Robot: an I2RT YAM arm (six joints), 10 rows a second.
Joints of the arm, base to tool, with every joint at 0 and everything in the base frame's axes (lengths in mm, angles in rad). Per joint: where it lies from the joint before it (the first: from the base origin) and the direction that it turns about. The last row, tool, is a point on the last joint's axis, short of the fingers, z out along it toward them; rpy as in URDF.
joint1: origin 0 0 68 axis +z
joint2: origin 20 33.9 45.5 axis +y
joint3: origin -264 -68.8 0 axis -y
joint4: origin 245 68.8 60 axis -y
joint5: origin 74 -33.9 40.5 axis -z
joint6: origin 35.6 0 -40.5 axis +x
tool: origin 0 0 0 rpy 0 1.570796 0
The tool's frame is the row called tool.
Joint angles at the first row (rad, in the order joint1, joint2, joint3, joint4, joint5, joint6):
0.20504 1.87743 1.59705 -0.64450 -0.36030 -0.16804
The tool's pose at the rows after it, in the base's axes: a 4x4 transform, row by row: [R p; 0 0 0 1], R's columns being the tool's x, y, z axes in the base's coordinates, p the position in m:
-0.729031 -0.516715 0.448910 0.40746; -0.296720 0.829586 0.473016 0.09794; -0.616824 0.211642 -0.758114 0.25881; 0 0 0 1
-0.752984 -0.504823 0.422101 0.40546; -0.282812 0.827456 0.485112 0.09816; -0.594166 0.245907 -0.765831 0.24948; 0 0 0 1
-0.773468 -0.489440 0.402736 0.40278; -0.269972 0.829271 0.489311 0.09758; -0.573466 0.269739 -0.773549 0.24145; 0 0 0 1
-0.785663 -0.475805 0.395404 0.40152; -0.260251 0.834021 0.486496 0.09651; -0.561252 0.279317 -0.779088 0.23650; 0 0 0 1
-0.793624 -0.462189 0.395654 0.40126; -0.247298 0.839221 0.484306 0.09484; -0.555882 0.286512 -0.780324 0.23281; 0 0 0 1
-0.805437 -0.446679 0.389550 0.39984; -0.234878 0.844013 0.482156 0.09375; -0.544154 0.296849 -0.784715 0.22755; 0 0 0 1
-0.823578 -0.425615 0.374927 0.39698; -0.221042 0.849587 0.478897 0.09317; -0.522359 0.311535 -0.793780 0.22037; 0 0 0 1
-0.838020 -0.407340 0.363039 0.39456; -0.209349 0.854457 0.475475 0.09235; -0.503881 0.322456 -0.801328 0.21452; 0 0 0 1
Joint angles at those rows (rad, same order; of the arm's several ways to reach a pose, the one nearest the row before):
0.20428 1.90034 1.59250 -0.64795 -0.38129 -0.15431
0.20429 1.90492 1.56695 -0.64376 -0.39997 -0.13522
0.20351 1.90491 1.53945 -0.63763 -0.40914 -0.11808
0.20162 1.90530 1.52270 -0.63156 -0.40875 -0.10662
0.19780 1.90568 1.50896 -0.61972 -0.40837 -0.09441
0.19588 1.90567 1.48985 -0.60978 -0.40837 -0.08031
0.19588 1.90565 1.46506 -0.60408 -0.40799 -0.06162
0.19512 1.90566 1.44483 -0.59986 -0.40723 -0.04674

